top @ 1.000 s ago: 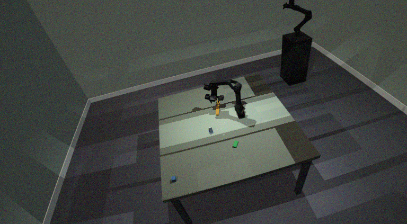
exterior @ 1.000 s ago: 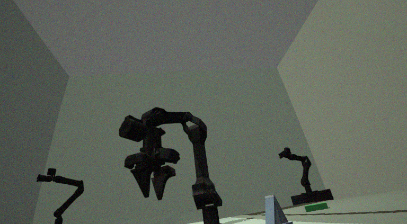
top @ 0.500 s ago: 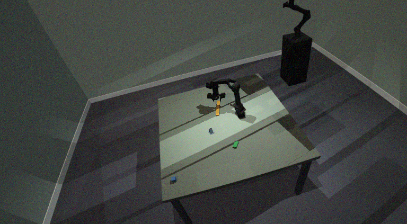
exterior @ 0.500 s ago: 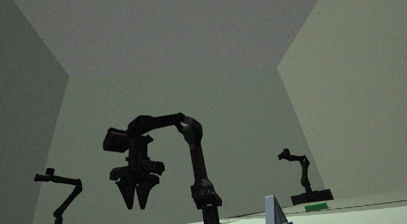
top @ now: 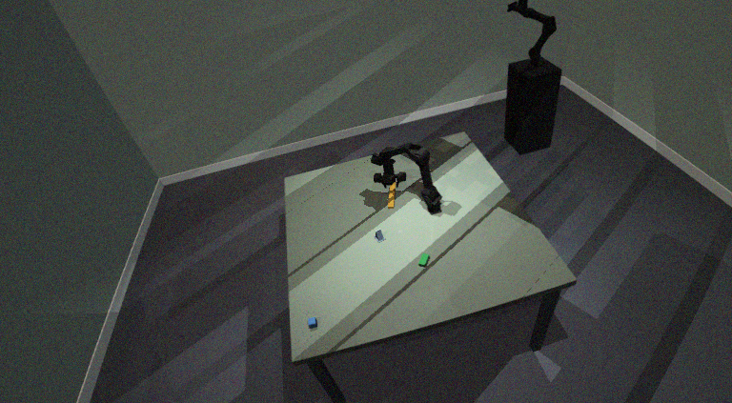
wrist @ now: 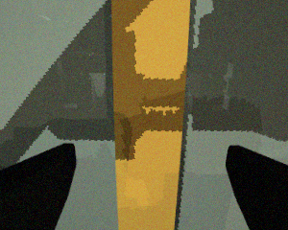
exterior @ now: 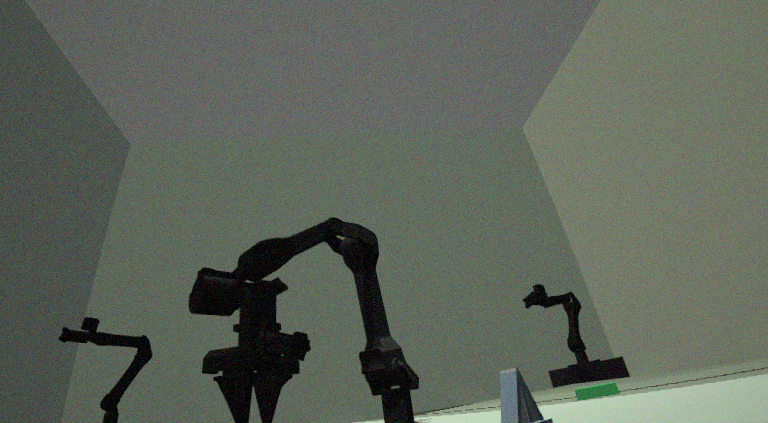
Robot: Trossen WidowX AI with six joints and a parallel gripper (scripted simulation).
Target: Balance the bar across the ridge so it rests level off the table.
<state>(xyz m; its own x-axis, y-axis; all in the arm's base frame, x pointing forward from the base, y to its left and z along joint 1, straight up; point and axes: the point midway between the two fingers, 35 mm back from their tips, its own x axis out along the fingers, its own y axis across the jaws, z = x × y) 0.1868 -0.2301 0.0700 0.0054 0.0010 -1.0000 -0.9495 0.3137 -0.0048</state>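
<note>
My gripper tip is 3 cm to the right of the bar, 3 cm above it and 1 cm short of it.
</note>
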